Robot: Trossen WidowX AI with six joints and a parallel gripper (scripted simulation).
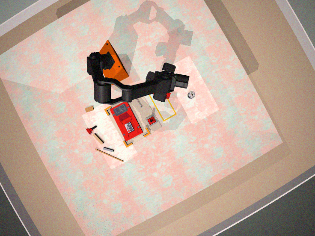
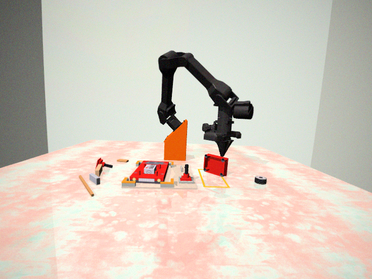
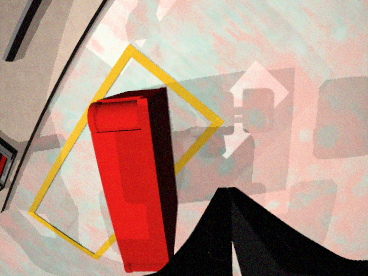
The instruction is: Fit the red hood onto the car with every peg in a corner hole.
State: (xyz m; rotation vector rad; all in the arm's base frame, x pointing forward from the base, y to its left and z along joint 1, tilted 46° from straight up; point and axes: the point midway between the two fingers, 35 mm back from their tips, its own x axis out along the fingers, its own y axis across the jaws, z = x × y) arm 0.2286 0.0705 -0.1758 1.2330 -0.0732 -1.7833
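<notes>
Now: gripper tip 3 cm short of the red hood, 3 cm to the left of it and 3 cm above it. Also, from my gripper tip: grey engine block (9 cm ahead, 27 cm to the right, 4 cm below); then black ring (12 cm ahead, 11 cm to the left, 5 cm below); then wooden stick (17 cm ahead, 46 cm to the right, 6 cm below).
</notes>
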